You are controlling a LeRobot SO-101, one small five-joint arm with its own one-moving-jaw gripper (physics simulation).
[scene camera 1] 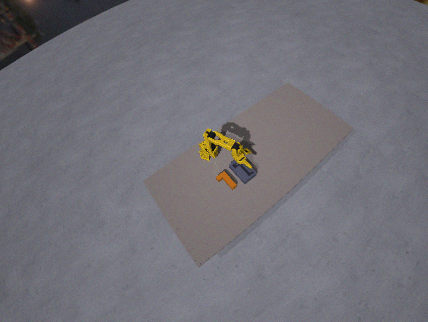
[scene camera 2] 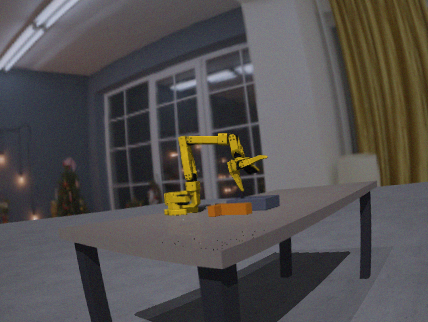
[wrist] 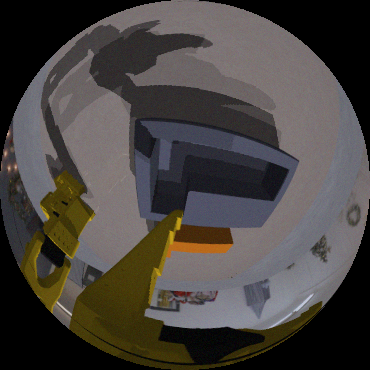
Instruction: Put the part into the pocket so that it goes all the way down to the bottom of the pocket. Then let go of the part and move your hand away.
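Places are measured from the arm's base along level axes (x left, y down, z back), in millimetres.
Pixels of known places: hand at its tool point: (scene camera 1: 238, 163) (scene camera 2: 242, 189) (wrist: 181, 217); arm's base at its link origin: (scene camera 1: 210, 155) (scene camera 2: 186, 213) (wrist: 80, 198).
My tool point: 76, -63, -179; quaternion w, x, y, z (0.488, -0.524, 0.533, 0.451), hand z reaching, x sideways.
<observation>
For each thing: its middle in the pictures, then the offset to it from my tool point, as dx, dy, dz. Level surfaces: height alone.
- orange L-shaped part at the middle of its body: (wrist: 191, 243) (scene camera 2: 229, 209) (scene camera 1: 226, 181) -115, +48, -27
- blue-grey block at the middle of its body: (wrist: 219, 179) (scene camera 2: 253, 203) (scene camera 1: 242, 169) +4, +45, -31
- table at its surface level: dy +63
The orange L-shaped part (scene camera 1: 229, 181) (scene camera 2: 235, 209) (wrist: 202, 247) lies flat on the table beside the blue-grey block (scene camera 1: 246, 178) (scene camera 2: 267, 202) (wrist: 225, 212), outside its L-shaped pocket. The pocket is open at the top, with its dark inside visible in the wrist view. My gripper (scene camera 1: 250, 159) (scene camera 2: 255, 174) is fully open and empty, above the block and apart from the part. In the wrist view its notched fixed jaw (wrist: 135, 265) points toward the near corner of the pocket and covers some of the part; the moving jaw is out of the picture.
The arm's yellow base (scene camera 1: 205, 152) (scene camera 2: 182, 204) stands on the table (scene camera 1: 300, 115) (scene camera 2: 150, 239) (wrist: 305, 100), to the left of the block in both scene views. Shadows of the arm and block fall on the tabletop. The table's front edge runs beyond the part and block in scene camera 1.
</observation>
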